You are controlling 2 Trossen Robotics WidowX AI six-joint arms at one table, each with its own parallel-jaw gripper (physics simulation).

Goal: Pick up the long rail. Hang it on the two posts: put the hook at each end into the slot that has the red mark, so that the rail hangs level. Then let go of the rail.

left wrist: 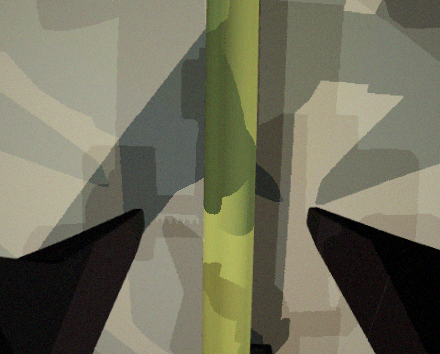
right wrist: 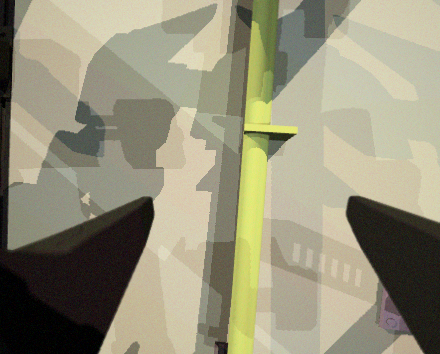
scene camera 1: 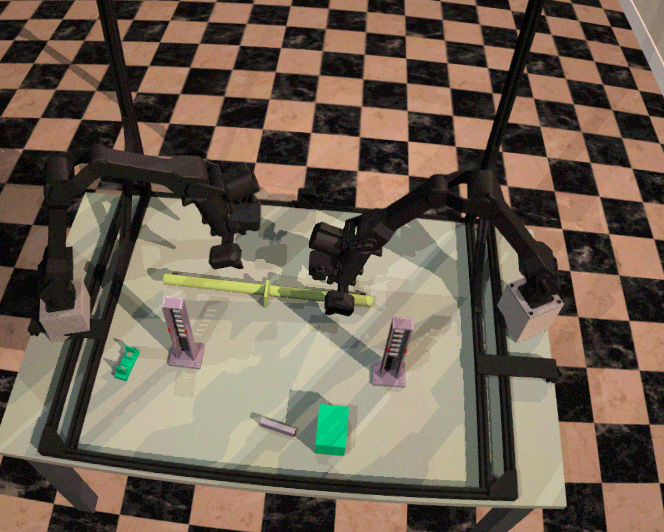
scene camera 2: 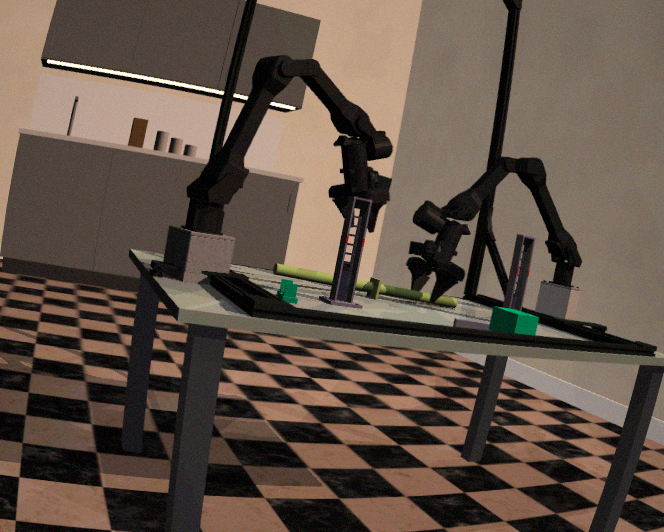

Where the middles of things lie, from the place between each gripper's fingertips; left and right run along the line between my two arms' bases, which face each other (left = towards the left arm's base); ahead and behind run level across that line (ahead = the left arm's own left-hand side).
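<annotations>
The yellow-green rail point(scene camera 1: 267, 290) is where I begin: my left hand is 14 cm to the left of it, 1 cm beyond it and 1 cm below it. From that left hand the green block point(scene camera 1: 331, 435) is 33 cm ahead and 1 cm above, and going by its middle, the block is nearer to my left hand than to my right hand.
Counted from my right hand, the rail is 50 mm to the left, 20 mm ahead and 130 mm below, and going by their middles it is the nearest to my right hand of the things named here. The green block, again from my right hand, is 190 mm to the left, 370 mm ahead and 130 mm below.
</annotations>
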